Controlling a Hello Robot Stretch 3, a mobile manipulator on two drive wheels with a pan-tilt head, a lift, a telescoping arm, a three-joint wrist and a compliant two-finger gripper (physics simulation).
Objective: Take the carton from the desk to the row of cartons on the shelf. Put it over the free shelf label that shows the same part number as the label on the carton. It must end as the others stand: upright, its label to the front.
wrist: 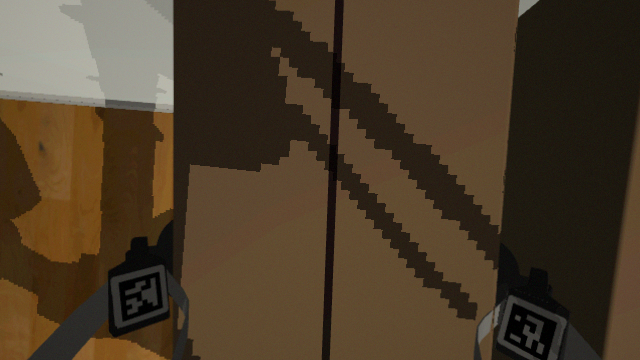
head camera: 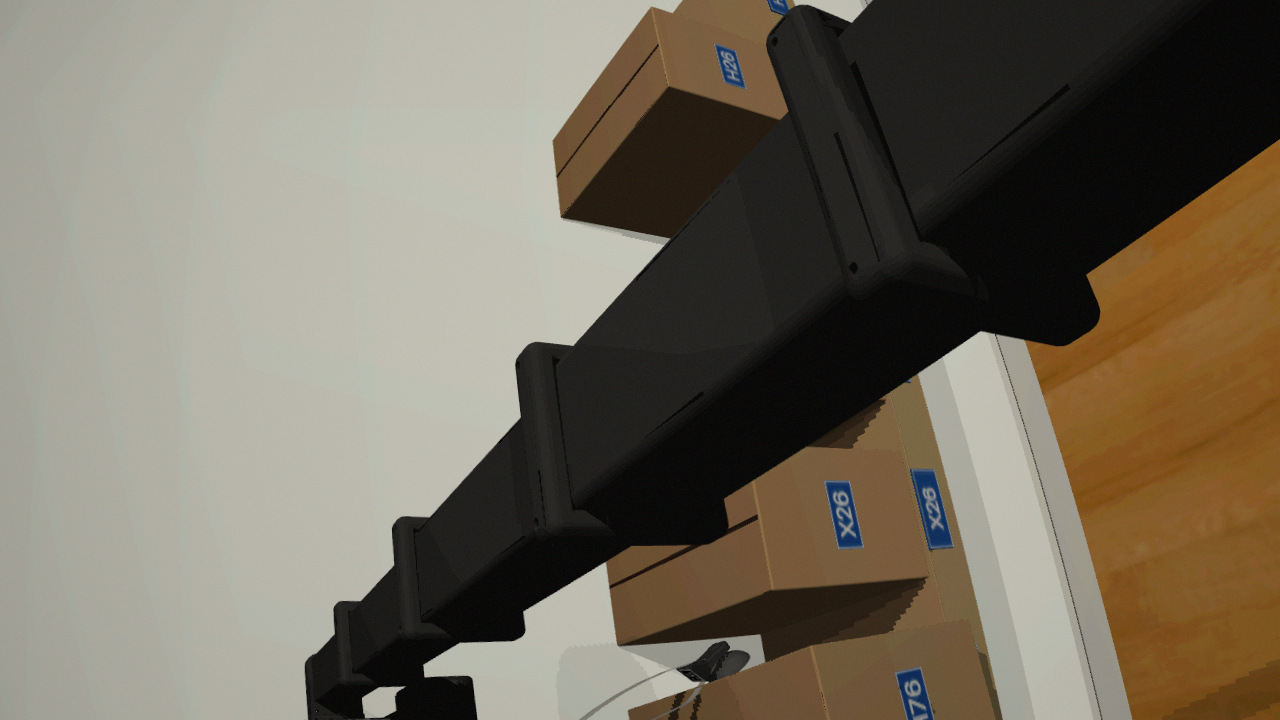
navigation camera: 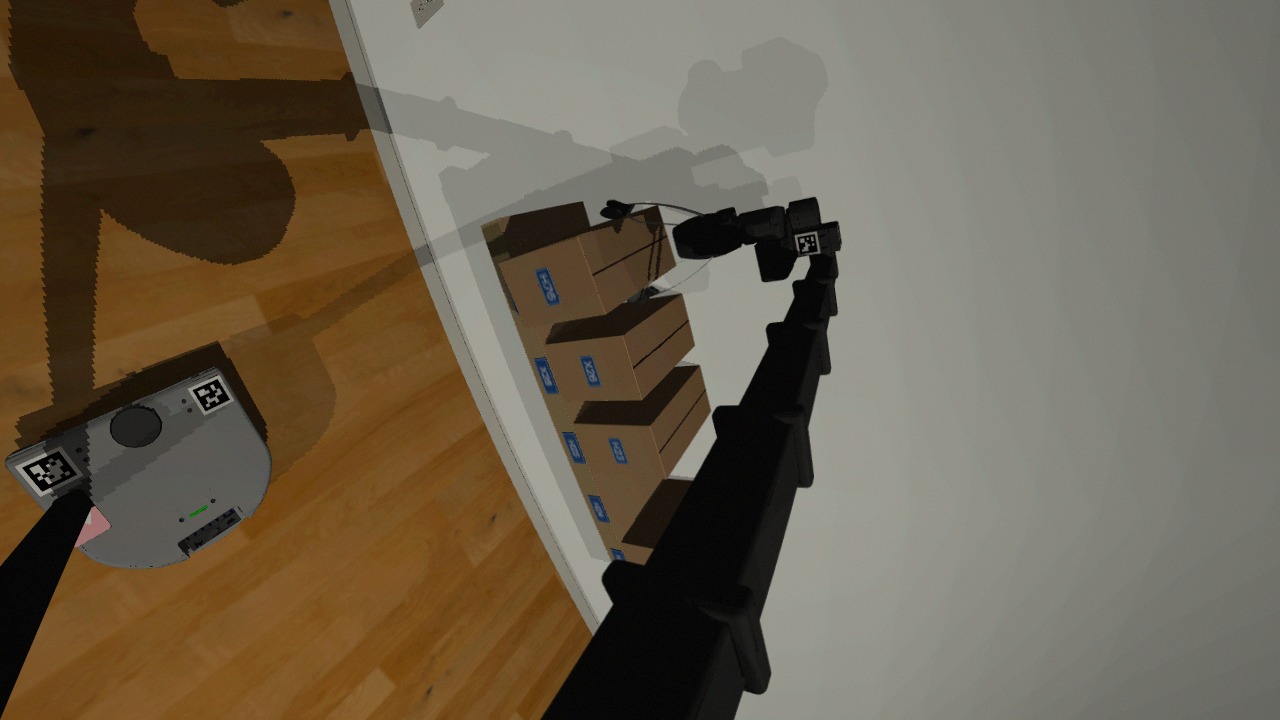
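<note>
The carton labelled H76 stands upright at the end of the row, label to the front. My gripper is shut on its two sides from above. In the head camera one fingertip shows in the gap beside the neighbouring carton. The carton's lower front edge covers most of the shelf label below it, so that number cannot be read. I cannot tell whether the carton rests on the shelf or hangs slightly above it.
The X26 carton stands beside it across a narrow gap, over its X26 shelf label. The H23 carton follows, and an H26 carton stands further along. My extended arm crosses above the row.
</note>
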